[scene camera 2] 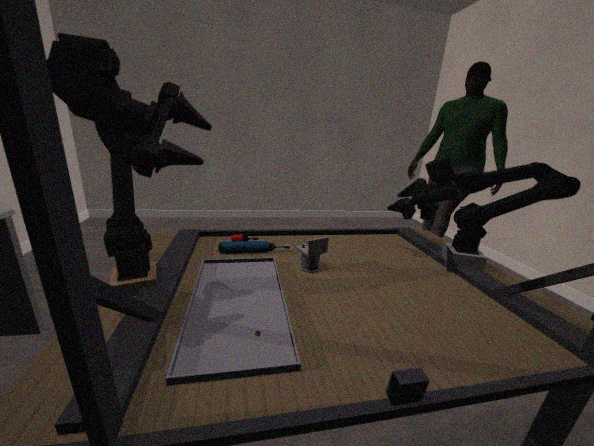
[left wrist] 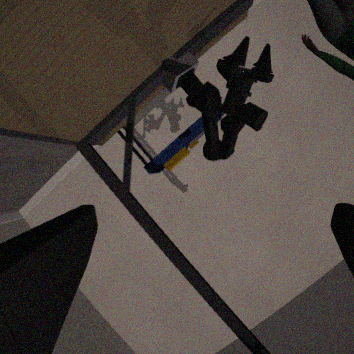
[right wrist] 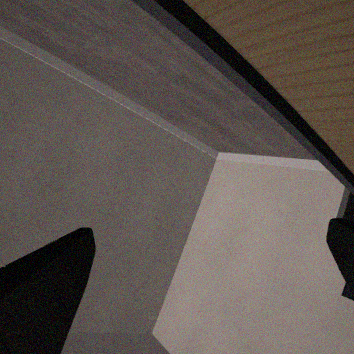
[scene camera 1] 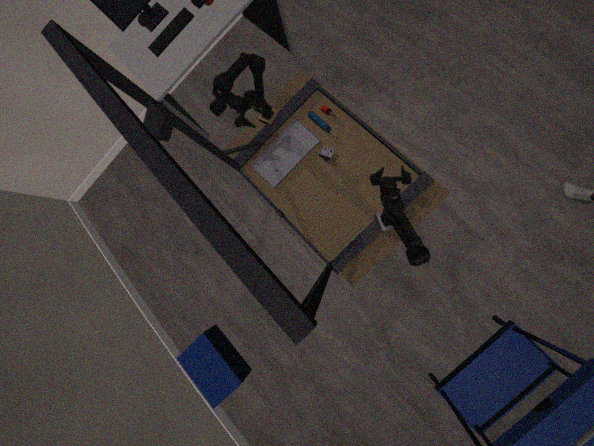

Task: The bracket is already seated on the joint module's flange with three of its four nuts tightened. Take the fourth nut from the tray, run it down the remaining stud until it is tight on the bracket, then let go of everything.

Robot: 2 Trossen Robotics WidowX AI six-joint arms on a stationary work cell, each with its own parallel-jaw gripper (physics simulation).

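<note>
The joint module stands upright on the table, a short cylinder with the pale angled bracket on top. Its studs and nuts are too small to make out. The pale flat tray lies beside it, with one small dark nut on its floor toward the near end. My left gripper is open and empty, high above the tray's side of the table. My right gripper is open and empty, raised at the opposite side, away from the module.
A blue-handled tool and a smaller red tool lie beyond the tray, near the module. A dark block sits at the table's near edge. A dark raised frame borders the table. A person in green stands behind the right arm.
</note>
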